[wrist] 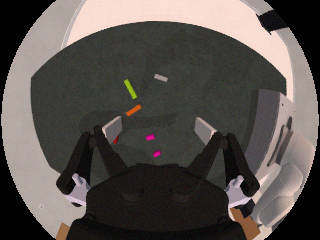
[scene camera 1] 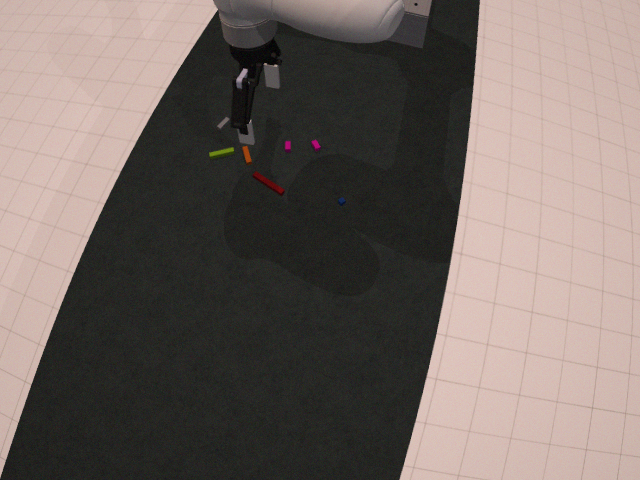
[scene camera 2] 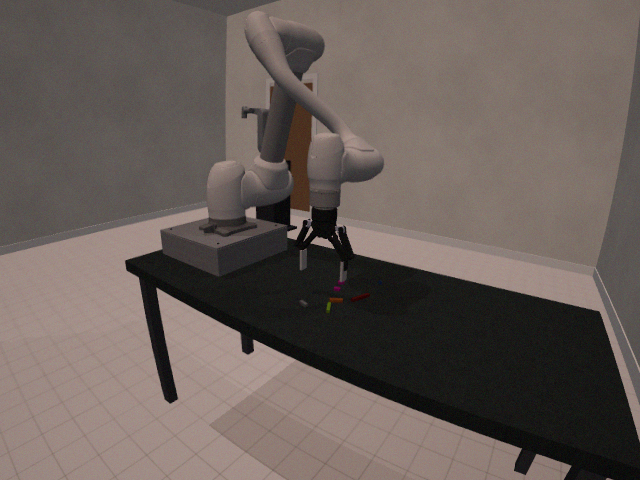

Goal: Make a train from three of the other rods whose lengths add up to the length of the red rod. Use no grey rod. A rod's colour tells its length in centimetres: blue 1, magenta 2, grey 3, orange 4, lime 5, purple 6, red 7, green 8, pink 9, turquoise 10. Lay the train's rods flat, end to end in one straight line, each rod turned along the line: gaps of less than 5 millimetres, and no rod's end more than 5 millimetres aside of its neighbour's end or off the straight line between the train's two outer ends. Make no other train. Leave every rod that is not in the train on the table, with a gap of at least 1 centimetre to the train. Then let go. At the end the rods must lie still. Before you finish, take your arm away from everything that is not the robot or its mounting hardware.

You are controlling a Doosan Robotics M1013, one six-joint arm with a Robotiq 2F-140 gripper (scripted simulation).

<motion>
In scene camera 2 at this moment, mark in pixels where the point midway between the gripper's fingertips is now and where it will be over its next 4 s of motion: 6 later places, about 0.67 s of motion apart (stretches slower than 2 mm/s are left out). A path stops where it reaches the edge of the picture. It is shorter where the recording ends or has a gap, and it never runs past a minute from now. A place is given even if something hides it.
My gripper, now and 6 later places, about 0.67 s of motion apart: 322,274; 325,275; 328,276; 331,276; 335,277; 365,276; 378,264
</motion>
